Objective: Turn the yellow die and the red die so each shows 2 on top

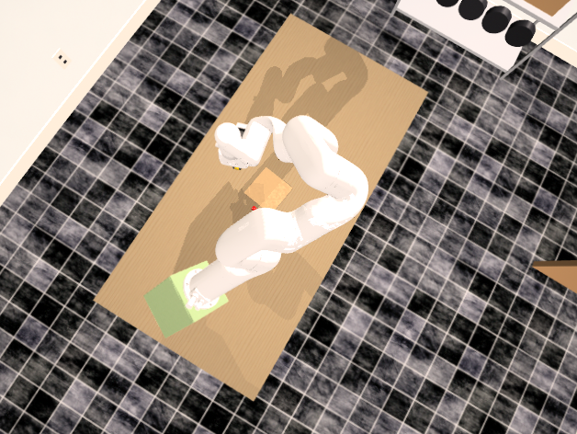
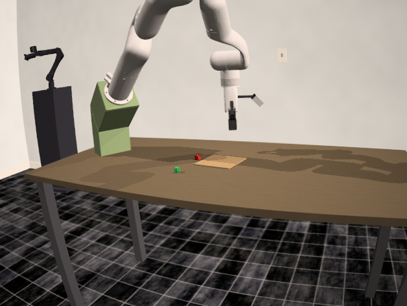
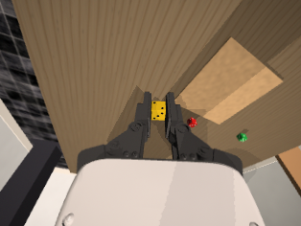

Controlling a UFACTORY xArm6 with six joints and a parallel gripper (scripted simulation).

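The yellow die lies 10 mm below my hand and 10 mm behind it. The rest, counted from my hand: red die (120 mm behind, 110 mm to the right, 110 mm below); green die (270 mm to the right, 140 mm behind, 110 mm below); tan mat (130 mm to the right, 110 mm below, 20 mm behind).
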